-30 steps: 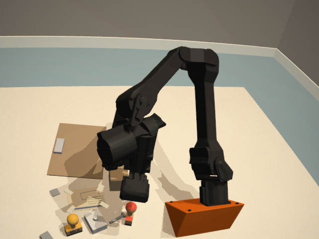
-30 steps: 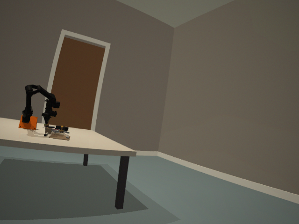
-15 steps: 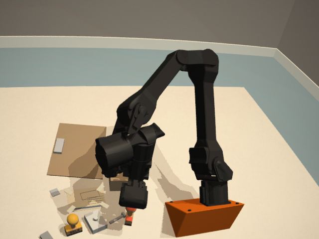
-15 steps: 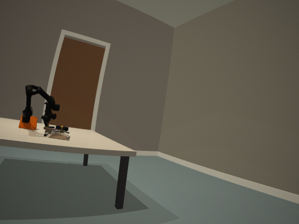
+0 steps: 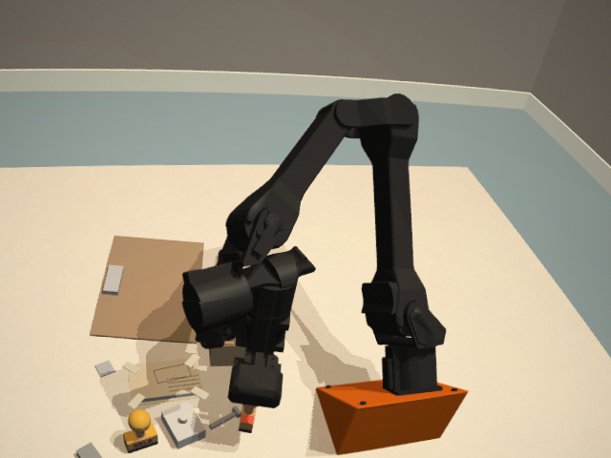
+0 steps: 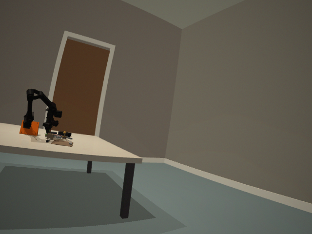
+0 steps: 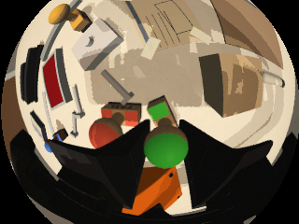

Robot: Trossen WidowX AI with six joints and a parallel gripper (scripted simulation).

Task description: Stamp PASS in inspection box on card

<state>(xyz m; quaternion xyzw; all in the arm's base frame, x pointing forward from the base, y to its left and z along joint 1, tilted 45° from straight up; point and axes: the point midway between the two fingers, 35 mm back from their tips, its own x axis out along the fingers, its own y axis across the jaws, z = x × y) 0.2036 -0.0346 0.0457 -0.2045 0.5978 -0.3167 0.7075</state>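
My gripper tip is 1 cm above the green-knobbed stamp. The rest, counted from my gripper tip: cardboard box: 3 cm ahead, 8 cm to the right, 1 cm below; then card: 12 cm ahead, 2 cm to the right, 3 cm below; then stamp with red knob: 1 cm ahead, 4 cm to the left, 1 cm below.
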